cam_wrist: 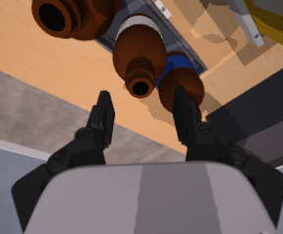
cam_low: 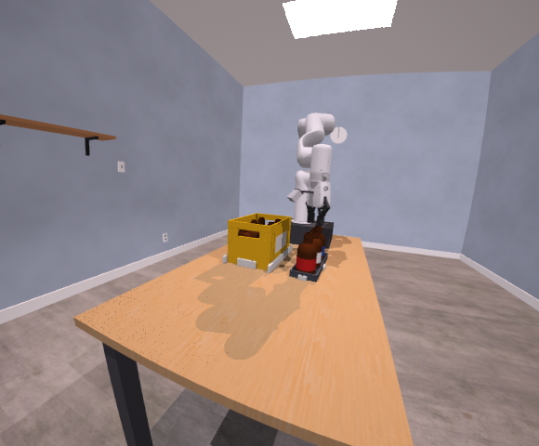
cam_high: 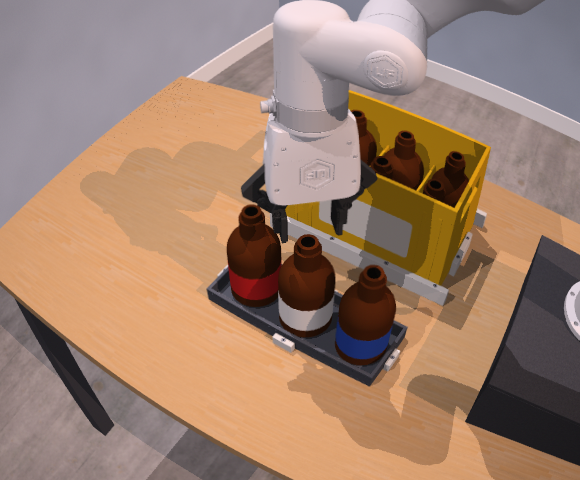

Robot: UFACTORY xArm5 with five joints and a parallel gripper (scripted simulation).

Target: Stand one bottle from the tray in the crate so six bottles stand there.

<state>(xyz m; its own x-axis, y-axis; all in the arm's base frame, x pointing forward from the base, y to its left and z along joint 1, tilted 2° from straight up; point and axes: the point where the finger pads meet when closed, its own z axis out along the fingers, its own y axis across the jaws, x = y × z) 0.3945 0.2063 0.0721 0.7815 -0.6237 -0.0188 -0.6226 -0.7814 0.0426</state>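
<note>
The grey tray is 18 cm below my hand. The rest, counted from my hand: yellow crate 23 cm to the right, 11 cm below, 2 cm ahead.
</note>
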